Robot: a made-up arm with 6 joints.
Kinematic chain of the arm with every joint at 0, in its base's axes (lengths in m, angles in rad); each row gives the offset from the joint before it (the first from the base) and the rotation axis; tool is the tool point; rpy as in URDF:
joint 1: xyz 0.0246 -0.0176 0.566 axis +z
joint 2: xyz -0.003 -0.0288 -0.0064 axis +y
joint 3: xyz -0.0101 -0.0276 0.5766 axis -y
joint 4: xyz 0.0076 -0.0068 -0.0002 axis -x
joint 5: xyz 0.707 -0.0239 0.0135 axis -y
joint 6: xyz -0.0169 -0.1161 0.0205 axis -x
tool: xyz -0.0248 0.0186 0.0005 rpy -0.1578 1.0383 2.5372
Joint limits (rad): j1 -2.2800..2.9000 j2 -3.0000..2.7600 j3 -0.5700..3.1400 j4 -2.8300..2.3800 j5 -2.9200..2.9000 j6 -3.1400..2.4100
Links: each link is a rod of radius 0.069 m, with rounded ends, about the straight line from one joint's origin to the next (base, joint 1, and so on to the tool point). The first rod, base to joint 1, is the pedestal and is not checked.
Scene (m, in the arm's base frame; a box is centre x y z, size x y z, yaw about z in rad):
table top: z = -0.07
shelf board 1: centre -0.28 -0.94 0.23 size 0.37 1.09 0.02 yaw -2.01
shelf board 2: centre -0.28 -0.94 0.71 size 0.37 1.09 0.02 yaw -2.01
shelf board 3: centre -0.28 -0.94 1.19 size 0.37 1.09 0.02 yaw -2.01
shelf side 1: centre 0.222 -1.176 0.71 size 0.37 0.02 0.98 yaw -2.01
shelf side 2: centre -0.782 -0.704 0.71 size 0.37 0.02 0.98 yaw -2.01
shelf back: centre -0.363 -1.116 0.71 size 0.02 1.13 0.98 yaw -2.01
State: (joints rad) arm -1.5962 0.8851 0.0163 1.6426 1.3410 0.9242
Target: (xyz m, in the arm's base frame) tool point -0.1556 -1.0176 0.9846
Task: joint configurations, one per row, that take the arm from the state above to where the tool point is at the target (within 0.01 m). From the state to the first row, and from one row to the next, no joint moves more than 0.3 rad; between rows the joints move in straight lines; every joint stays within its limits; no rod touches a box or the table.
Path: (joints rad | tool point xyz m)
1: -1.5768 0.7757 -0.1791 1.8884 1.0483 0.7468 | -0.0222 -0.9099 0.4903
2: -1.5573 0.6664 -0.3746 2.1342 0.7556 0.5695 | 0.0321 -0.7987 0.4899
3: -1.5379 0.5570 -0.5700 2.3800 0.4628 0.3921 | 0.0766 -0.6691 0.4823
4: -1.5079 0.3255 -0.5560 2.1590 0.7246 0.5555 | 0.0683 -0.6999 0.6550
5: -1.4779 0.0941 -0.5420 1.9380 0.9863 0.7189 | 0.0529 -0.6826 0.8270
6: -1.4479 -0.1374 -0.5280 1.7169 1.2480 0.8823 | 0.0304 -0.6217 0.9846
7: -1.5219 0.1015 -0.2497 1.6907 1.2810 0.8989 | -0.0113 -0.7645 1.0165
8: -1.5959 0.3404 0.0287 1.6646 1.3139 0.9154 | -0.0739 -0.8997 1.0160
9: -1.6700 0.5793 0.3071 1.6384 1.3468 0.9319 | -0.1556 -1.0176 0.9845

